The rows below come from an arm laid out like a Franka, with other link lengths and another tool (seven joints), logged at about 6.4 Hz.
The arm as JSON. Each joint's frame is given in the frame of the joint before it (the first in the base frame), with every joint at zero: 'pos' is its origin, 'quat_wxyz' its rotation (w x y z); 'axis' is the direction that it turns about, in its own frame. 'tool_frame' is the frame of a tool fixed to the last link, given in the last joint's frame.
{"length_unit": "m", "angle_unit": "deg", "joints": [
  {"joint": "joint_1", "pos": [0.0, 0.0, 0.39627], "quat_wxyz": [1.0, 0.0, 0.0, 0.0], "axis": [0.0, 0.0, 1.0]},
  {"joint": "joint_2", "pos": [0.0, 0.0, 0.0], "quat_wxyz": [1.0, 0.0, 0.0, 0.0], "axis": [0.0, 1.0, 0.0]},
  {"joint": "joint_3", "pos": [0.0, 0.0, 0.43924], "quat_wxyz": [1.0, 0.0, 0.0, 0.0], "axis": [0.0, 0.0, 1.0]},
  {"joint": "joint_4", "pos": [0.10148, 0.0, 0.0], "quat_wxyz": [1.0, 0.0, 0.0, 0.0], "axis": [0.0, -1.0, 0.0]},
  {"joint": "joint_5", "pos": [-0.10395, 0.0, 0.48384], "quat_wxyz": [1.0, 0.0, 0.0, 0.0], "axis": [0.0, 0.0, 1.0]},
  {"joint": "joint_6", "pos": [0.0, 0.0, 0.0], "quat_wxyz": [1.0, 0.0, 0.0, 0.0], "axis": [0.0, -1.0, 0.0]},
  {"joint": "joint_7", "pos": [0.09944, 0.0, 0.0], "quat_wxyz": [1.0, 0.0, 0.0, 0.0], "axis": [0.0, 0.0, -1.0]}
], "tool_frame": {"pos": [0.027, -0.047, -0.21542], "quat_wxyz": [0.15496, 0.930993, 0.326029, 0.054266]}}
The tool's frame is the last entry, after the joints.
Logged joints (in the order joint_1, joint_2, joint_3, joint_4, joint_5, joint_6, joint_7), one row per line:
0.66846 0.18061 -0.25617 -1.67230 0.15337 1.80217 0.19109
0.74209 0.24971 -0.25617 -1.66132 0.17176 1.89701 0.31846
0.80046 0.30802 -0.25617 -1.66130 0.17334 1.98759 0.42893
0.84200 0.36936 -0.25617 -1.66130 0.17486 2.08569 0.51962
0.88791 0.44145 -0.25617 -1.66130 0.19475 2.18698 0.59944
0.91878 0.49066 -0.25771 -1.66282 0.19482 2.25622 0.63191
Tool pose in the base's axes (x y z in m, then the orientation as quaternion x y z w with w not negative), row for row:
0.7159 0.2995 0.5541 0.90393 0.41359 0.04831 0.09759
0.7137 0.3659 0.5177 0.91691 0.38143 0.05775 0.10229
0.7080 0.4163 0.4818 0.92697 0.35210 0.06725 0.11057
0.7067 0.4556 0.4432 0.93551 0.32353 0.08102 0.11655
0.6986 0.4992 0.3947 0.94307 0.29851 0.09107 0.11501
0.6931 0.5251 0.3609 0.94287 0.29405 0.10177 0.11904
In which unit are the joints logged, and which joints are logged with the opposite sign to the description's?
The joints are logged in radians. Opposite sign: none.
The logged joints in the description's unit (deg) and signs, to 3 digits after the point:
38.300 10.348 -14.677 -95.816 8.787 103.257 10.949
42.519 14.307 -14.677 -95.187 9.841 108.691 18.246
45.863 17.648 -14.677 -95.185 9.932 113.881 24.576
48.243 21.163 -14.677 -95.185 10.019 119.501 29.772
50.873 25.293 -14.677 -95.185 11.158 125.305 34.345
52.642 28.113 -14.766 -95.273 11.162 129.272 36.206

